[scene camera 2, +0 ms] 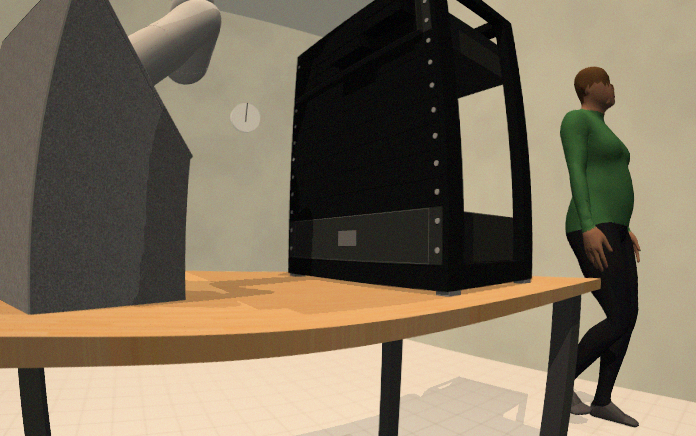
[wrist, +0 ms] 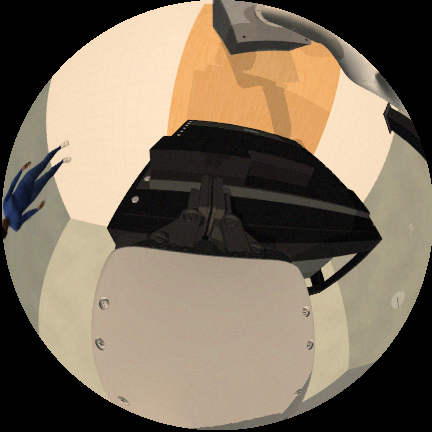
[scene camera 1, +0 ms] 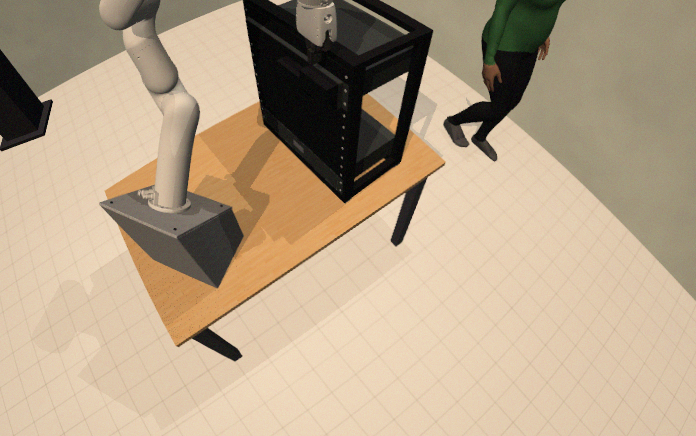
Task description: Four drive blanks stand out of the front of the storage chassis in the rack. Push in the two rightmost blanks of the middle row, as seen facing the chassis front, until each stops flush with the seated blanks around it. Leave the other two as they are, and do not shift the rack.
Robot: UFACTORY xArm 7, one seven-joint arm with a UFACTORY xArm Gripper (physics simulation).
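Frame: origin at the arm's base, x ahead, y left, z up, level; metres.
Where they show: gripper, fingertip midpoint: [wrist: 208,189] [scene camera 1: 315,61]; arm's base, origin of the base link: [scene camera 2: 91,94] [scene camera 1: 169,204].
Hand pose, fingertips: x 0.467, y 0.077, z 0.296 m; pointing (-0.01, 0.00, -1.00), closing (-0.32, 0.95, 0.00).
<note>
Things, the pixels of their top centre, and the offset from my fingertips. "pt": a spot on its surface instead. Level surfaces: height alone.
- black rack, surface spot: [scene camera 2: 452,169] pt dx +0.080, dy -0.075, dz -0.382 m
- darker raised shape, surface spot: [wrist: 282,170] pt dx -0.037, dy +0.092, dz -0.069 m
- wooden table, its level: dz -0.575 m
The black rack [scene camera 1: 352,154] [scene camera 2: 452,169] stands upright on the table with the dark storage chassis in its upper part. In the wrist view a wide dark block of drive blanks [wrist: 200,164] stands out at the chassis's right end, and a darker raised shape [wrist: 282,170] is beside it. Raised blanks [scene camera 1: 323,86] also show in scene camera 1. Single blanks, their rows and their exact depth are too dark to tell. My gripper [scene camera 1: 313,59] [wrist: 208,189] is shut and empty, with its tips at the chassis's upper front, close to the raised block; contact cannot be told. It does not show in scene camera 2.
The grey robot base [scene camera 1: 190,231] [scene camera 2: 102,195] [wrist: 265,35] stands on the wooden table [scene camera 1: 287,220] [scene camera 2: 328,323] [wrist: 200,90] in front of the rack. A person in green [scene camera 1: 521,30] [scene camera 2: 598,164] is beyond the rack. A person in blue [wrist: 25,192] shows in the wrist view.
</note>
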